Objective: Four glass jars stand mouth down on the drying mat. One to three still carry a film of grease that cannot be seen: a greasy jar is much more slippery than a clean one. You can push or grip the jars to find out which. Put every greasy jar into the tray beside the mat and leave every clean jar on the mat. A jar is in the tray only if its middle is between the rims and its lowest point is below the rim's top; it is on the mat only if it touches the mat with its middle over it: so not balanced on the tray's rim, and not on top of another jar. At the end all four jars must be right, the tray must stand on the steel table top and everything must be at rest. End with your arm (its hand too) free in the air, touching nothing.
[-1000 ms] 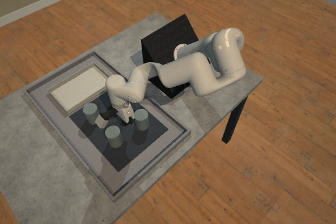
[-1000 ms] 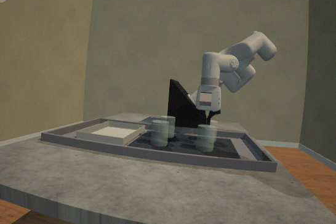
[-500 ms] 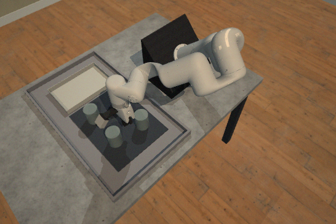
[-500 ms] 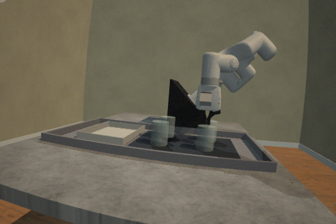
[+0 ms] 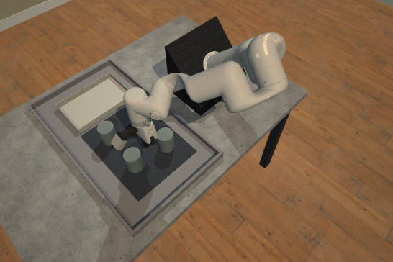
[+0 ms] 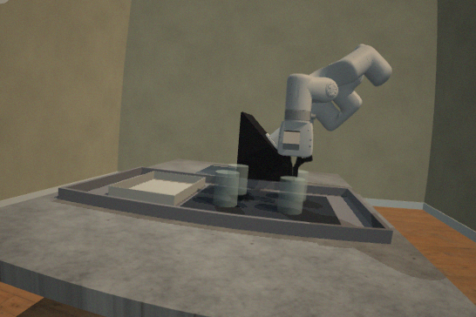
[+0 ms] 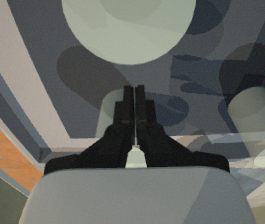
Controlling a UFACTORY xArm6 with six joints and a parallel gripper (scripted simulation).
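My hand is 1 cm short of the dark mat, 8 cm to the left of it and 9 cm above it. The rest, counted from my hand: cream tray (4 cm ahead, 40 cm to the right, 9 cm below).
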